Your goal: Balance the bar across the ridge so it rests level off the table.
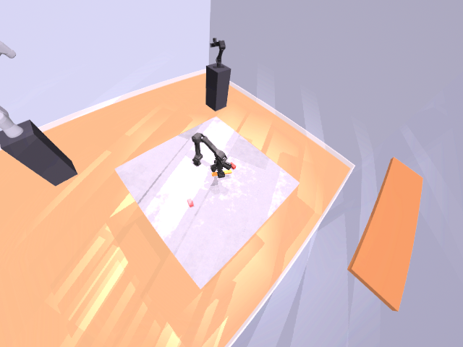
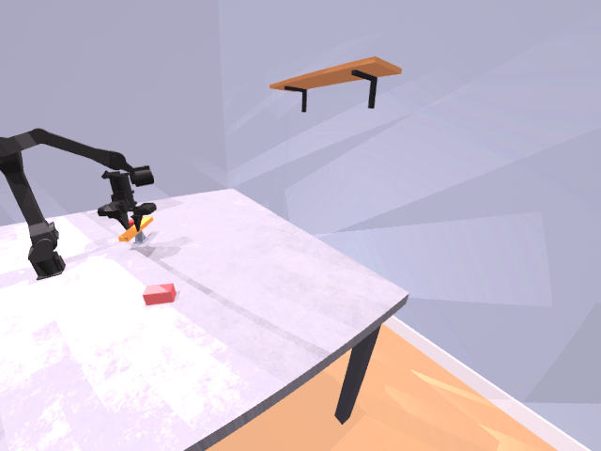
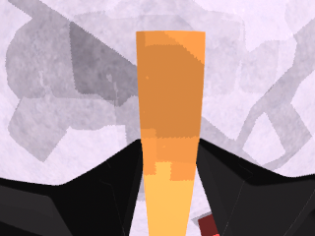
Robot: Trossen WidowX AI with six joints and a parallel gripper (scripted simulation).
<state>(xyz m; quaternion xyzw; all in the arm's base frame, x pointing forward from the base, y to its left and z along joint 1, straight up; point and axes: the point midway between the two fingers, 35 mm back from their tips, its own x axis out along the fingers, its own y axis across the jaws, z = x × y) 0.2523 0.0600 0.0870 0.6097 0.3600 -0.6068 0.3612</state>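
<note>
The orange bar lies 10 mm ahead of my gripper tip and 20 mm to the left of it.
</note>
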